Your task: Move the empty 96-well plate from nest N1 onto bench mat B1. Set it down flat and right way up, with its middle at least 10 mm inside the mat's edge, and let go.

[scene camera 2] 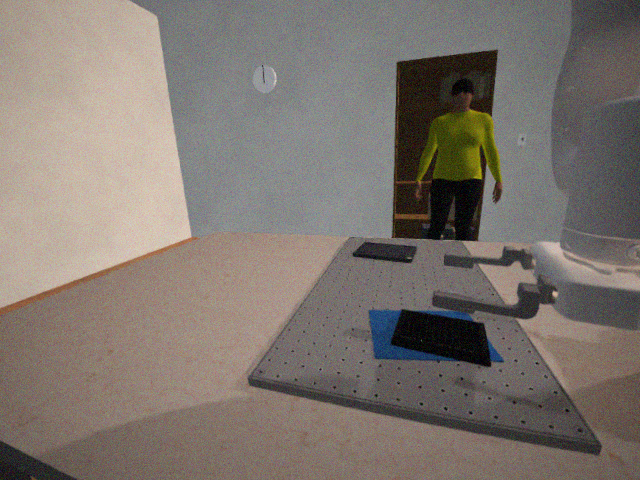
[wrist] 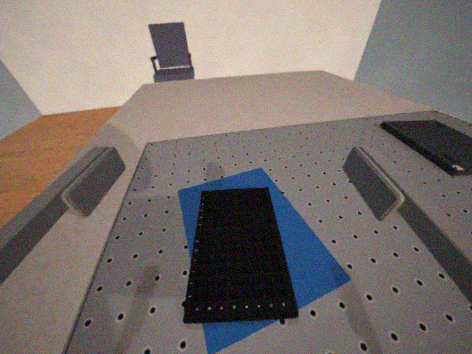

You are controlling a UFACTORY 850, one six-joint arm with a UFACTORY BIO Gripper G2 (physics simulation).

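Observation:
The black 96-well plate (scene camera 2: 442, 335) (wrist: 240, 250) lies flat and right way up on the blue bench mat (scene camera 2: 381, 335) (wrist: 310, 260). It is turned relative to the mat, and its near corners in the wrist view reach past the mat's edges. My gripper (scene camera 2: 444, 279) (wrist: 234, 182) is open and empty, above the plate and clear of it, with its fingers wide apart. A dark flat block (scene camera 2: 385, 251) (wrist: 435, 145) stands at the far end of the board; it may be nest N1, but I can read no label.
The grey perforated board (scene camera 2: 320, 341) (wrist: 165, 210) bears the mat and the dark block. It lies on a pale table (scene camera 2: 180, 310) (wrist: 240, 100). A person (scene camera 2: 461, 144) in a yellow top stands by the doorway at the back. A dark chair (wrist: 170, 45) stands beyond the table.

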